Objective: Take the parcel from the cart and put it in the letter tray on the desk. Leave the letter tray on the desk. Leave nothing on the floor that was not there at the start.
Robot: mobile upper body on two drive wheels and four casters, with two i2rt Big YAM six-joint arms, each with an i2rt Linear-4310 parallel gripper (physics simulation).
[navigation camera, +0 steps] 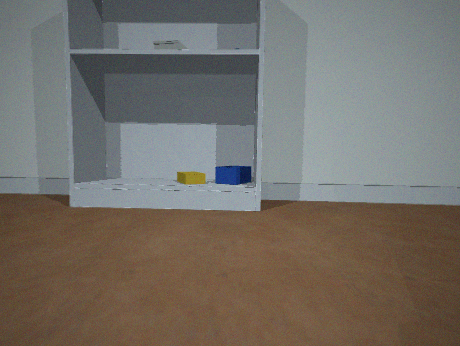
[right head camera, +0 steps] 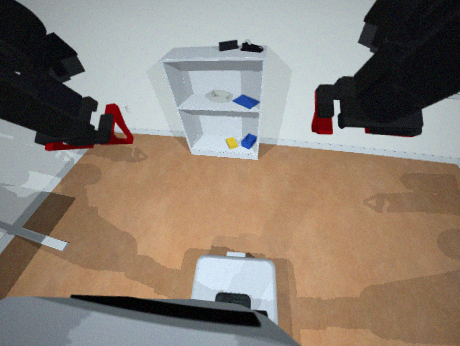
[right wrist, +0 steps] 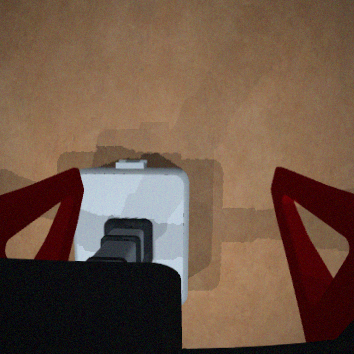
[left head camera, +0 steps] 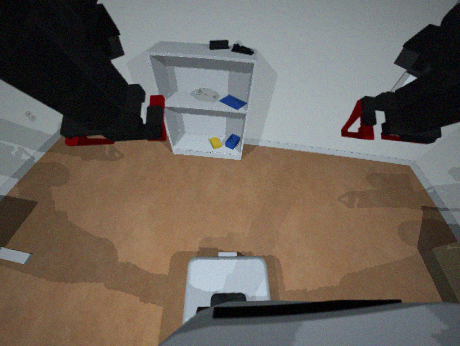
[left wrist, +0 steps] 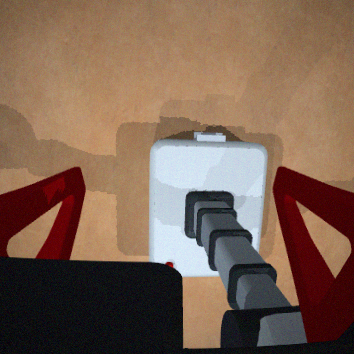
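My left gripper point(left head camera: 126, 139) point(right head camera: 90, 144) point(left wrist: 178, 177) is open and empty, raised above the floor. My right gripper point(left head camera: 384, 138) point(right head camera: 357, 131) point(right wrist: 176, 177) is also open and empty, at a similar height. Both wrist views look down past the spread red fingers at the floor and my own white base. The parcel, the cart and the letter tray do not show in these views. A white foot bar point(left head camera: 15, 256) point(right head camera: 52, 242) stands on the floor at the left; whether it belongs to the desk I cannot tell.
A white bookshelf point(left head camera: 245, 135) point(right head camera: 260, 135) point(navigation camera: 259, 125) stands against the wall ahead. It holds a yellow block point(left head camera: 215, 143) point(right head camera: 231, 143) point(navigation camera: 191, 178), blue items and a pale dish; dark objects lie on top. An olive-brown panel point(left head camera: 445, 265) shows at the right edge.
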